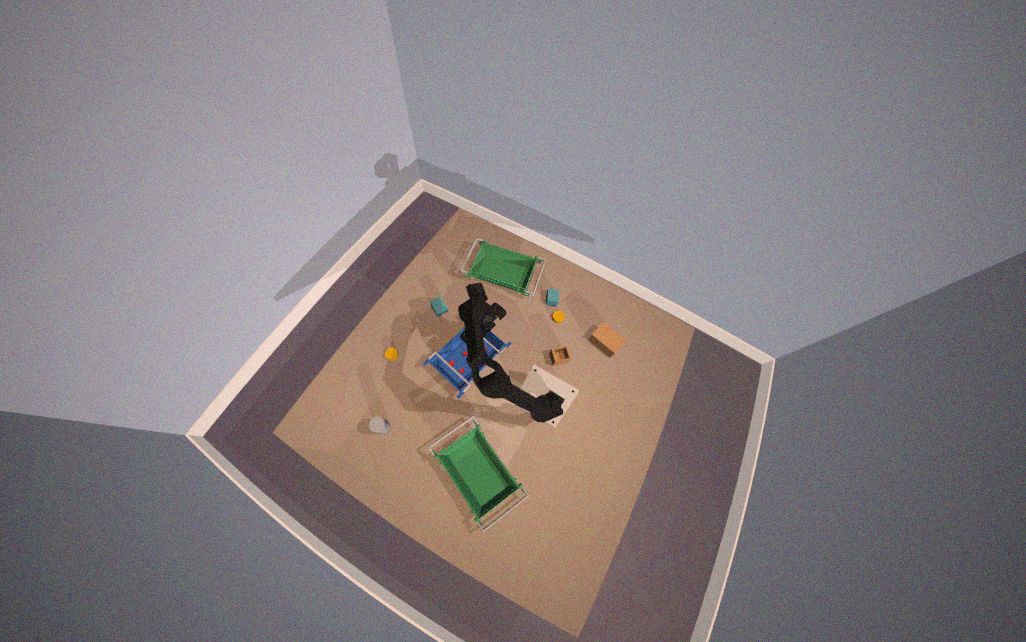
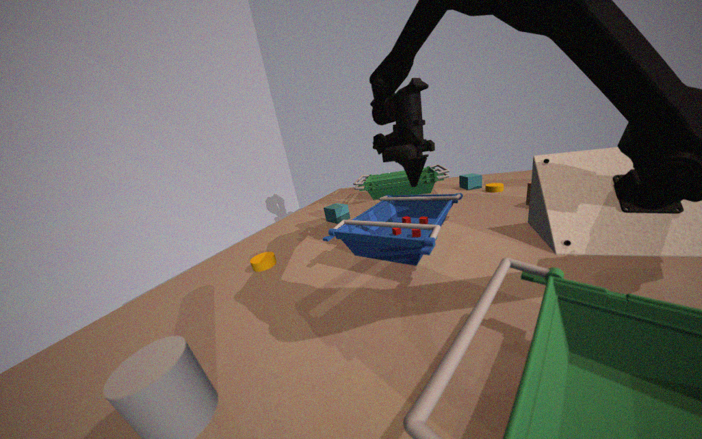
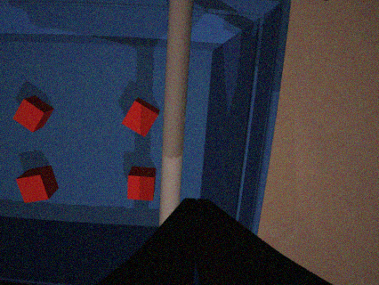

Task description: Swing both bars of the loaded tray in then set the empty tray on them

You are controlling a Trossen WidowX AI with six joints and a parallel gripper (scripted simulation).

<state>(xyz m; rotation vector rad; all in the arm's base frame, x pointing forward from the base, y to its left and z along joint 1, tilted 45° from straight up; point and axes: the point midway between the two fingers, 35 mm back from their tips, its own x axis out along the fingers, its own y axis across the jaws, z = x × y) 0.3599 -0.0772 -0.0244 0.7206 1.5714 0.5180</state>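
Right now the green tray is 420 mm to the left of my gripper tip, 270 mm behind it and 40 mm below it. From my gripper tip the other things lie so: grey cylinder 500 mm to the left, 120 mm ahead, 50 mm below; then small brown box 290 mm behind, 110 mm to the right, 70 mm below.
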